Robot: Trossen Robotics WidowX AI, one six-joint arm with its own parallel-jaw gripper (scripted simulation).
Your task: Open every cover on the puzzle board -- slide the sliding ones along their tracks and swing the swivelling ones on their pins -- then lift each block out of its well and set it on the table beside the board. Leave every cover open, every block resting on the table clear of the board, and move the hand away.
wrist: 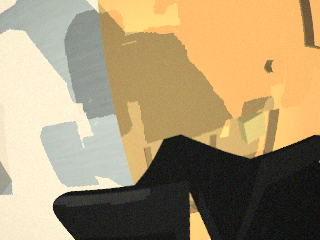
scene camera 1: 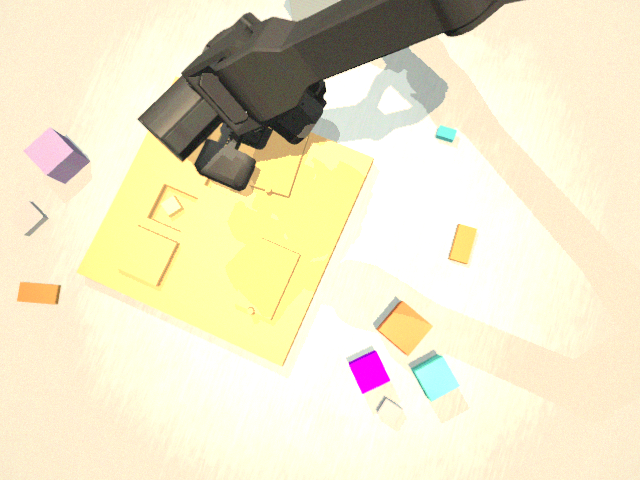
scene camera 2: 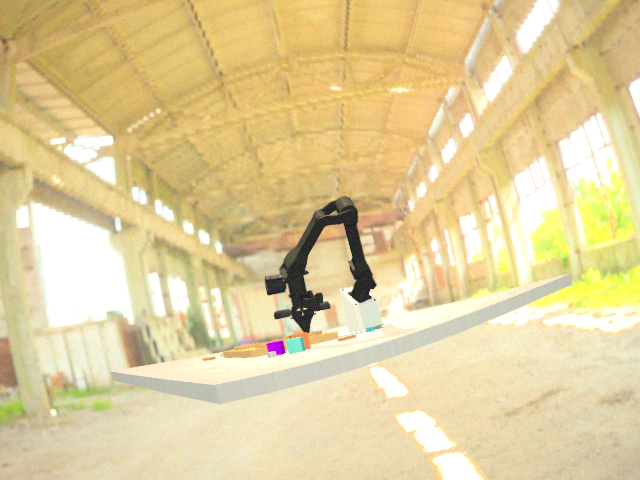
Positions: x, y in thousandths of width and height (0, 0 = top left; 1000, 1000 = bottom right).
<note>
I see my gripper (scene camera 1: 409, 282), a cover (scene camera 1: 435, 341), an orange cube (scene camera 1: 630, 682), a cyan cube (scene camera 1: 679, 784), a magenta cube (scene camera 1: 576, 772), a lilac block (scene camera 1: 93, 330) and a flat orange piece (scene camera 1: 726, 495).
My gripper shows as well in the wrist view (wrist: 539, 590) and in scene camera 2 (scene camera 2: 480, 699). The wrist view misses the orange cube: it is out of frame. The wrist view misses the cyan cube: it is out of frame.
</note>
